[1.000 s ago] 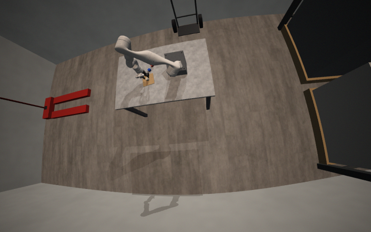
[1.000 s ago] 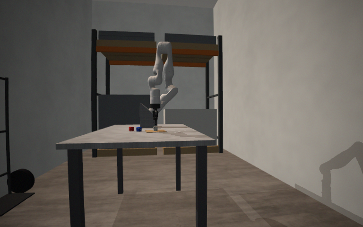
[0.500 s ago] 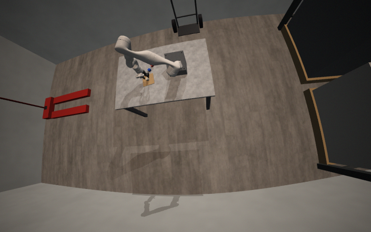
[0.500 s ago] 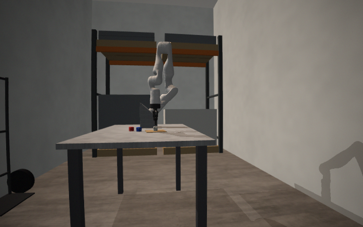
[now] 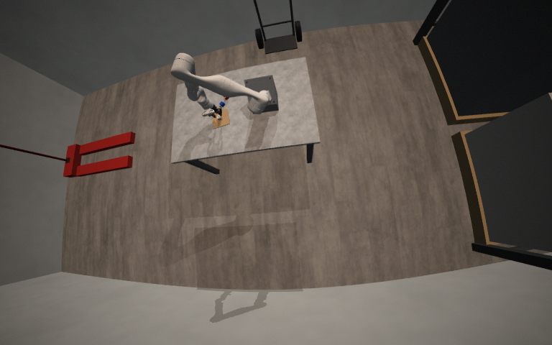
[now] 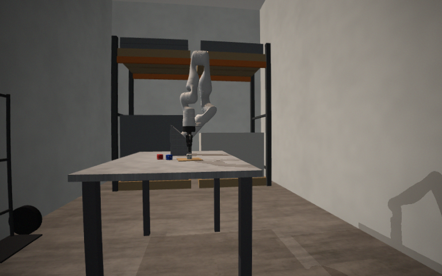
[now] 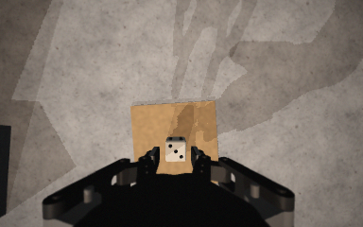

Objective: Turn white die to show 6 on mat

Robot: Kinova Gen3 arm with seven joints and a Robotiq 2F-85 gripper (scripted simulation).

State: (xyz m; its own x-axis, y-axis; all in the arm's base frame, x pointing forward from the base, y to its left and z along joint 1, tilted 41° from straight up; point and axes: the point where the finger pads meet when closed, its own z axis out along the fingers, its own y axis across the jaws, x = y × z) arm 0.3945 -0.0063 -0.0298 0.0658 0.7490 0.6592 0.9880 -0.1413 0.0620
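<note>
The white die is 4 cm below my hand. From my hand the other things lie so: tan mat: 6 cm below; then red die: 17 cm to the right, 8 cm behind, 5 cm below; then blue die: 12 cm to the right, 5 cm below, 4 cm behind.
</note>
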